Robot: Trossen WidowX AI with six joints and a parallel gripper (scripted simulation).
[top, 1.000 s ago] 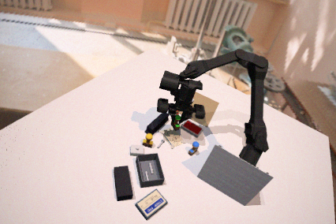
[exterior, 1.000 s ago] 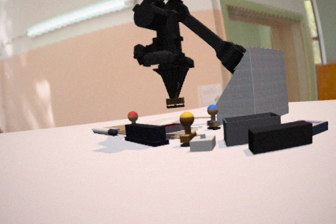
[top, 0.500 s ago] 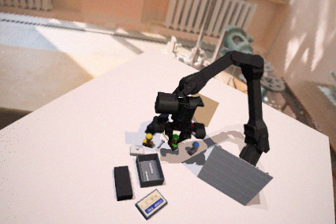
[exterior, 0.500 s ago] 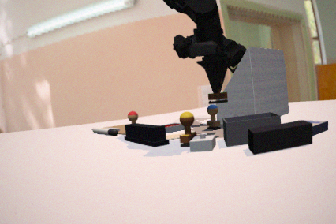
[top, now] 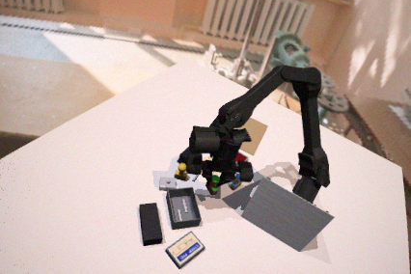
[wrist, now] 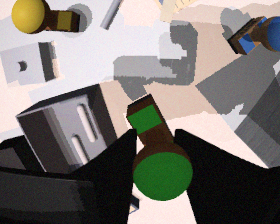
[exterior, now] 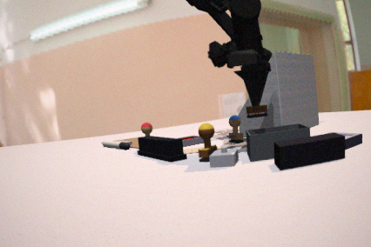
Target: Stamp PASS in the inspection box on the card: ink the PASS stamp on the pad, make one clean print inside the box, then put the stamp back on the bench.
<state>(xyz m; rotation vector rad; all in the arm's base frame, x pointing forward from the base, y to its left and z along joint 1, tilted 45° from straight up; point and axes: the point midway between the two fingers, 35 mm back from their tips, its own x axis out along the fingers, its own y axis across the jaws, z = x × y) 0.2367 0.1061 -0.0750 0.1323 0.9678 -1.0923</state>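
Right now my gripper tip is 90 mm to the right of the grey tray, 70 mm above it and 30 mm short of it. Round my gripper tip: yellow-knobbed stamp 120 mm ahead, 70 mm below, 10 mm to the right; then screw 80 mm below, 80 mm ahead, 60 mm to the right; then green-knobbed stamp right at my gripper tip.
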